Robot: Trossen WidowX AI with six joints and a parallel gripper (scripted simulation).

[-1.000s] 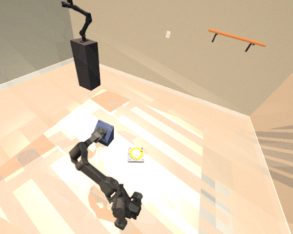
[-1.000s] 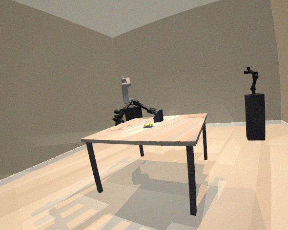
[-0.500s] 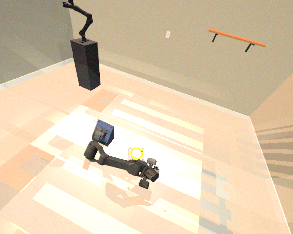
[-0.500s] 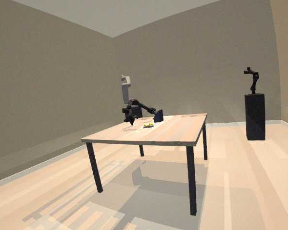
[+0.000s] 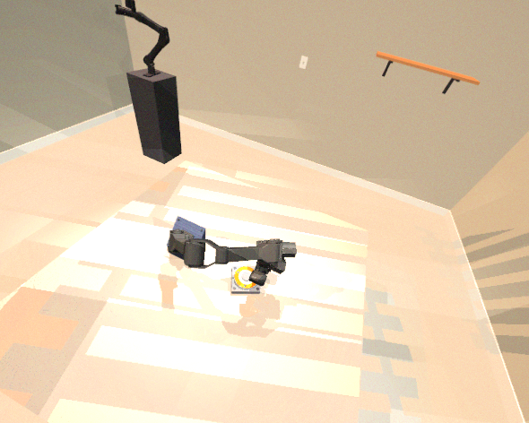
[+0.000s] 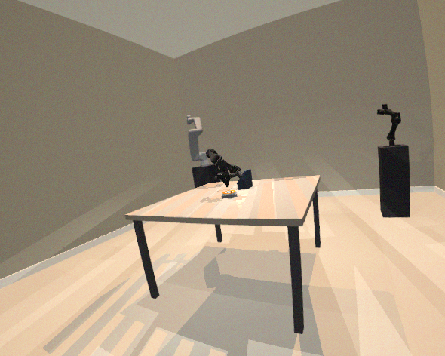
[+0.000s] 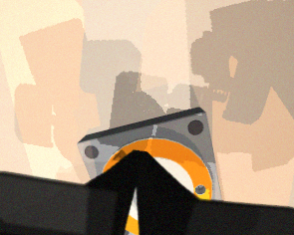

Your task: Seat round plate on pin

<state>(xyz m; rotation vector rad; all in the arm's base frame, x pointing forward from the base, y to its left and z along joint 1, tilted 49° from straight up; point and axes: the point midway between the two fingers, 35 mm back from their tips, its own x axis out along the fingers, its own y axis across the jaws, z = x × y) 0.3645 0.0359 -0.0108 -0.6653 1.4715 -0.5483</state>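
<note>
My gripper tip is now 5 cm above the round plate, 4 cm past it and 1 cm to the left of it.
</note>
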